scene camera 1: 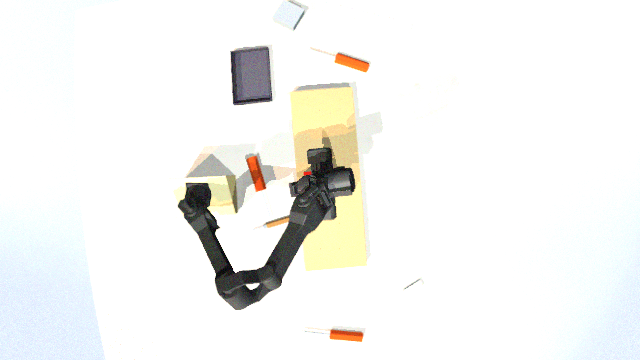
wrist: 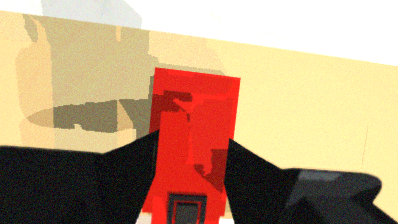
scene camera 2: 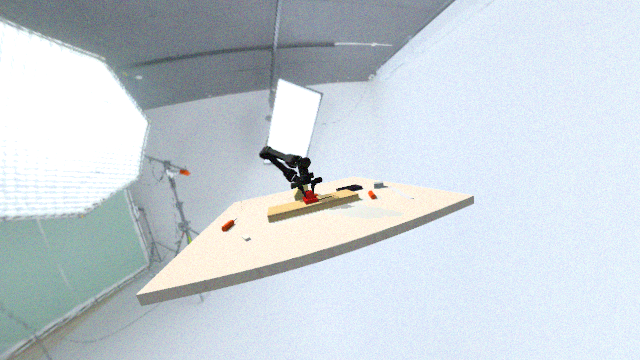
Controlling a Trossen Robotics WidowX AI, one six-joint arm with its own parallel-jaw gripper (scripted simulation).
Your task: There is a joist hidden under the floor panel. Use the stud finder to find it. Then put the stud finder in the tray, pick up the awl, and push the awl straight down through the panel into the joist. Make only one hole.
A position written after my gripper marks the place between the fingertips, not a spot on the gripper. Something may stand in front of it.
Note:
I see my gripper (scene camera 1: pixel 329 182) and a red stud finder (wrist: pixel 196 112).
My gripper shows as well in the wrist view (wrist: pixel 192 136).

